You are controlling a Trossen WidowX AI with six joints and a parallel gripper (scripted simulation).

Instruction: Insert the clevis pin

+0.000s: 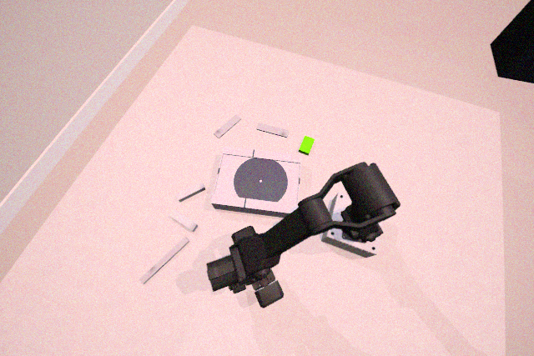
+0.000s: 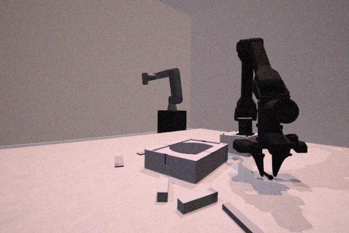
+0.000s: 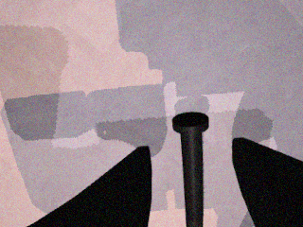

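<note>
Now: gripper tip 10 mm past the steel pin and 10 mm to the left of it. From my gripper tip the other things lie so: rimmed tray 50 mm ahead, 240 mm to the right, 40 mm above; then dark disc 40 mm ahead, 230 mm to the right, 50 mm above; then bar 250 mm ahead, 40 mm to the left.
</note>
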